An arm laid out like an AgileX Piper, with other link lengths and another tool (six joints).
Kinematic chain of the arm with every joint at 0, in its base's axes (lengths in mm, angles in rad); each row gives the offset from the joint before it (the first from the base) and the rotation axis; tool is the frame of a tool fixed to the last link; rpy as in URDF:
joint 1: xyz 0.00 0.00 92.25 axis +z
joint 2: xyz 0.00 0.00 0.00 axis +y
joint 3: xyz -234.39 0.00 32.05 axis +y
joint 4: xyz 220.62 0.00 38.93 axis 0.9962 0 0.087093
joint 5: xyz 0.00 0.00 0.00 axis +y
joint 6: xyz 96.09 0.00 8.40 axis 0.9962 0 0.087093
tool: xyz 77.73 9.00 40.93 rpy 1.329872 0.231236 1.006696
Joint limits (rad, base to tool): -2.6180..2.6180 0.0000..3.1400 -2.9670..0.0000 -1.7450..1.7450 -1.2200..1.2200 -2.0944..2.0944
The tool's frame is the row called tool.
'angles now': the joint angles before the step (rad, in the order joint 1, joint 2, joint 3, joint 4, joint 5, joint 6). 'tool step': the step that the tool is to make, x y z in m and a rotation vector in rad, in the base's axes. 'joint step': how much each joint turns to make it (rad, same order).
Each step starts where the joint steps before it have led.
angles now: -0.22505, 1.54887, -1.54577, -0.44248, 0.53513, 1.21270
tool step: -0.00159, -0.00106, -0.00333, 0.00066, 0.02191, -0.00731
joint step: 0.00001, 0.00001, -0.00001, -0.00002, 0.02241, -0.00565
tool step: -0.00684, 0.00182, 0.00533, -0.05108, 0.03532, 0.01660
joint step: -0.00001, -0.02588, 0.00247, 0.00562, 0.03264, -0.07316
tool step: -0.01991, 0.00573, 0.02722, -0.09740, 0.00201, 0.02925
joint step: -0.00002, -0.08027, -0.00005, 0.00250, 0.03672, -0.11281
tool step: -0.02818, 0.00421, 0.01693, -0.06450, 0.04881, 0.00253
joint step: 0.00001, -0.08927, 0.00004, 0.01367, 0.10340, -0.10900
